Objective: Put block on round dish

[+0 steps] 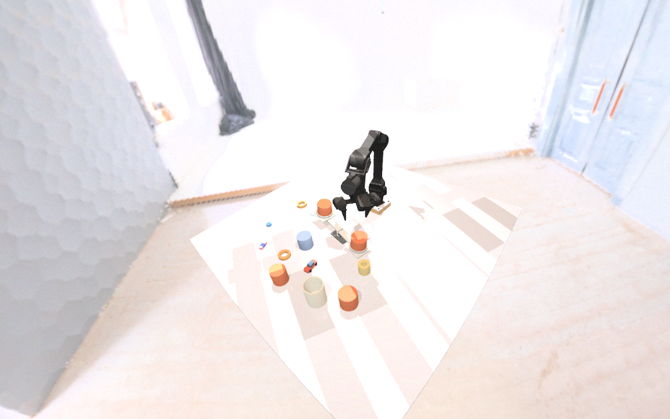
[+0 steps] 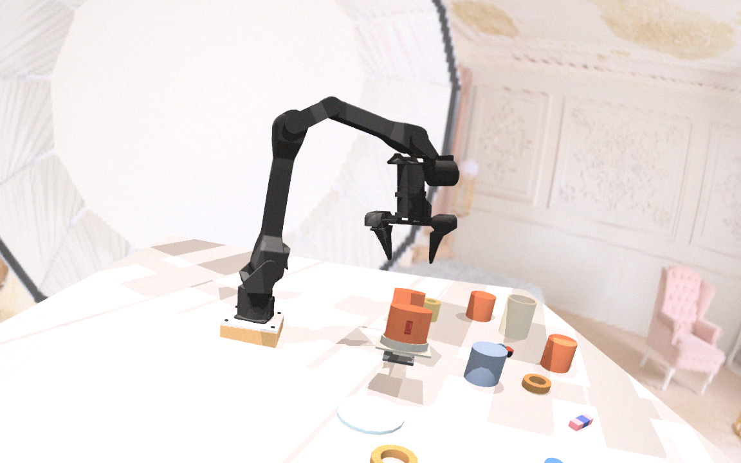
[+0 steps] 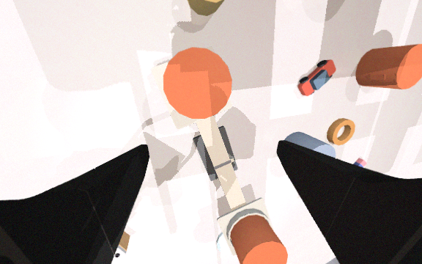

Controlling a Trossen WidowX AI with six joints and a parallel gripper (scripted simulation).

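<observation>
Right now my gripper tip is 12 cm above the grey block, 3 cm to the right of it and 1 cm short of it. The rest, counted from my gripper tip: blue cylinder (19 cm ahead, 16 cm to the right, 13 cm below); then cream cylinder (30 cm ahead, 12 cm below, 11 cm to the left); then balance (12 cm below, 11 cm to the right, 1 cm ahead).
</observation>
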